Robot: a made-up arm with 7 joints. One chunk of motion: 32 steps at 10 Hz.
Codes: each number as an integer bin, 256 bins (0 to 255) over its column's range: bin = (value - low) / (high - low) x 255, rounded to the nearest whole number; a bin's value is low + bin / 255 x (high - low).
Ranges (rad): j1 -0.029..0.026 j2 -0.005..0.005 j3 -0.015..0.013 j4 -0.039..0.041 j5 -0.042..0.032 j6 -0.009..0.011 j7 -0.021..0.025
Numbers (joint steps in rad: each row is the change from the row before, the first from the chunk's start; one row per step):
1: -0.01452 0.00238 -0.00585 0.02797 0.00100 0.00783 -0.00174
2: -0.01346 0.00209 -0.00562 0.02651 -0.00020 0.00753 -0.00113
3: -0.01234 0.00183 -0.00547 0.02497 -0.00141 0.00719 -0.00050
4: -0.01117 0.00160 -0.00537 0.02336 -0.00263 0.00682 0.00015
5: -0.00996 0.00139 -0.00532 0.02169 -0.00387 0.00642 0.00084
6: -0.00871 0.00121 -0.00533 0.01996 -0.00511 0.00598 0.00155
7: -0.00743 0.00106 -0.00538 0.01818 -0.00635 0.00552 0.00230
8: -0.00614 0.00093 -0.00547 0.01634 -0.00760 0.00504 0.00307
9: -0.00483 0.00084 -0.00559 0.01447 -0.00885 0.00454 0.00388
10: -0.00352 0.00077 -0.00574 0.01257 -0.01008 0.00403 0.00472
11: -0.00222 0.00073 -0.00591 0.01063 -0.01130 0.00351 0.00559
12: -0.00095 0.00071 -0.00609 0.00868 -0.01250 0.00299 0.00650
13: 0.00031 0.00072 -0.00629 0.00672 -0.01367 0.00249 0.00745
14: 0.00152 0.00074 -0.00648 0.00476 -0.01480 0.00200 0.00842
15: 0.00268 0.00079 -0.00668 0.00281 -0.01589 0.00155 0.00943
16: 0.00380 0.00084 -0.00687 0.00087 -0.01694 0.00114 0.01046
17: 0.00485 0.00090 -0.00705 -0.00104 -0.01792 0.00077 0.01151
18: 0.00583 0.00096 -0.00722 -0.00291 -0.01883 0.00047 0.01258
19: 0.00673 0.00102 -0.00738 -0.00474 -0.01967 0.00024 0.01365
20: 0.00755 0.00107 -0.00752 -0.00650 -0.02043 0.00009 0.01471
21: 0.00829 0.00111 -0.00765 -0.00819 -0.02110 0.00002 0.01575
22: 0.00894 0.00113 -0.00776 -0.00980 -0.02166 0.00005 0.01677
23: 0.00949 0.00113 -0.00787 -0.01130 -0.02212 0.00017 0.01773
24: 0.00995 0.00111 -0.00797 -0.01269 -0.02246 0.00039 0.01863
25: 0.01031 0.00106 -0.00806 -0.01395 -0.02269 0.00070 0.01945
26: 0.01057 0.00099 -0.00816 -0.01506 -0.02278 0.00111 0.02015
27: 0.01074 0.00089 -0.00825 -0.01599 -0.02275 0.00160 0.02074
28: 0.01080 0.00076 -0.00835 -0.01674 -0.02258 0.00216 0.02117
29: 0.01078 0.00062 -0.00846 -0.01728 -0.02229 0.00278 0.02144
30: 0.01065 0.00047 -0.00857 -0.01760 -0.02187 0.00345 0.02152
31: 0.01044 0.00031 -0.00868 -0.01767 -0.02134 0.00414 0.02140
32: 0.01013 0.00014 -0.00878 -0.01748 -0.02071 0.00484 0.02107
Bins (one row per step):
1: 67 188 83 213 148 215 107
2: 72 181 85 209 144 211 110
3: 77 174 87 204 140 206 114
4: 83 168 88 199 136 202 117
5: 88 163 88 193 131 197 121
6: 94 158 88 188 127 191 125
7: 100 155 88 182 123 185 129
8: 106 151 87 176 119 179 133
9: 112 149 86 170 114 173 138
10: 118 147 84 164 110 166 143
11: 124 146 83 158 106 160 147
12: 130 146 81 152 102 153 152
13: 136 146 79 146 98 146 158
14: 142 146 78 139 94 140 163
15: 147 148 76 133 90 135 169
16: 152 149 74 127 86 129 174
17: 157 150 72 121 83 125 180
18: 161 152 71 115 80 121 186
19: 166 154 69 109 77 118 192
20: 169 155 68 104 74 116 198
21: 173 156 67 98 72 115 204
22: 176 156 66 93 70 115 209
23: 178 156 65 88 69 117 215
24: 181 156 64 84 67 120 220
25: 182 155 63 80 67 124 224
26: 183 153 62 76 66 129 228
27: 184 150 61 73 66 135 231
28: 185 147 61 71 67 142 234
29: 184 143 60 69 68 150 235
30: 184 139 59 68 69 159 236
31: 183 135 58 68 71 168 235
32: 181 131 57 69 73 176 233

